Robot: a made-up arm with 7 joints. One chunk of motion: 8 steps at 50 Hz.
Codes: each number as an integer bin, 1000 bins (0 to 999) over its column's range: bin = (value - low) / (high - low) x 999, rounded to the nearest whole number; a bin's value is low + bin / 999 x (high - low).
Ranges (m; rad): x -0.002..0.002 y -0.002..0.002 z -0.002..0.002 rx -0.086..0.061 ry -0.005..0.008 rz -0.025..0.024
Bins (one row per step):
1: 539 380 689 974 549 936
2: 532 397 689 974 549 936
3: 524 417 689 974 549 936
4: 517 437 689 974 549 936
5: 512 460 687 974 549 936
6: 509 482 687 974 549 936
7: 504 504 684 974 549 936
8: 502 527 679 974 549 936
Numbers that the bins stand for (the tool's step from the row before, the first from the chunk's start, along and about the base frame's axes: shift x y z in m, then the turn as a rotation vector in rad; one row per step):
1: 0.00016 -0.00048 0.00076 0.05732 0.00214 0.02091
2: 0.00013 -0.00041 0.00076 0.05732 0.00214 0.02091
3: 0.00010 -0.00033 0.00076 0.05732 0.00214 0.02091
4: 0.00007 -0.00025 0.00076 0.05732 0.00214 0.02091
5: 0.00005 -0.00016 0.00075 0.05732 0.00214 0.02091
6: 0.00004 -0.00007 0.00075 0.05732 0.00214 0.02091
7: 0.00002 0.00002 0.00074 0.05732 0.00214 0.02091
8: 0.00001 0.00011 0.00072 0.05732 0.00214 0.02091

